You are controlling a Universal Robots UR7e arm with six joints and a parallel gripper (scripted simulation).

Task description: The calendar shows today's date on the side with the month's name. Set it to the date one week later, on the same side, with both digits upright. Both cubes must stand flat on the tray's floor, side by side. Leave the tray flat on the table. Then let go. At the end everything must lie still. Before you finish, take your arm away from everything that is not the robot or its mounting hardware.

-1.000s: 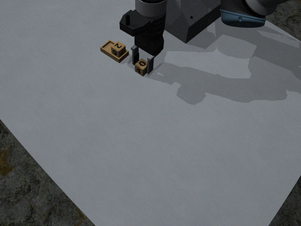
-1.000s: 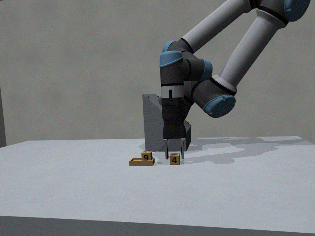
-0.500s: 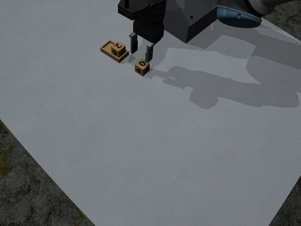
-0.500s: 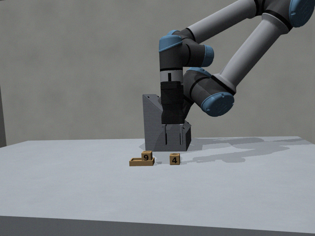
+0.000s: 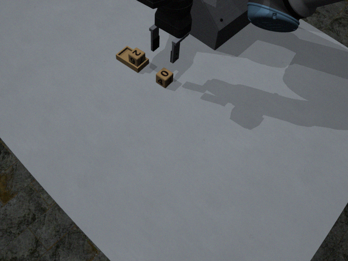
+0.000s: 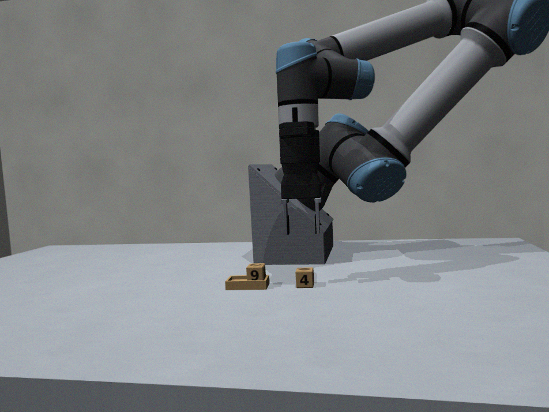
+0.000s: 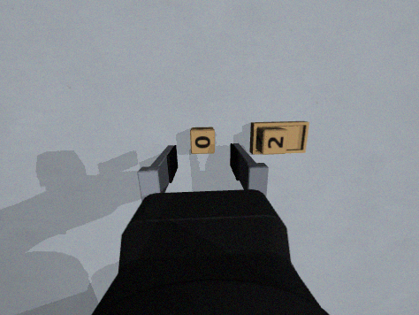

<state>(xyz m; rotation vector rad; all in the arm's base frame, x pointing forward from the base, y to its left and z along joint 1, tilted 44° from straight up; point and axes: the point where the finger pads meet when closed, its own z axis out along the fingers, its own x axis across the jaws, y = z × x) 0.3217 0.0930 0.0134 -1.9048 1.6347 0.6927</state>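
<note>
Right now my hand is 10 mm short of the wooden tray, 110 mm to the left of it and 110 mm above it.
</note>
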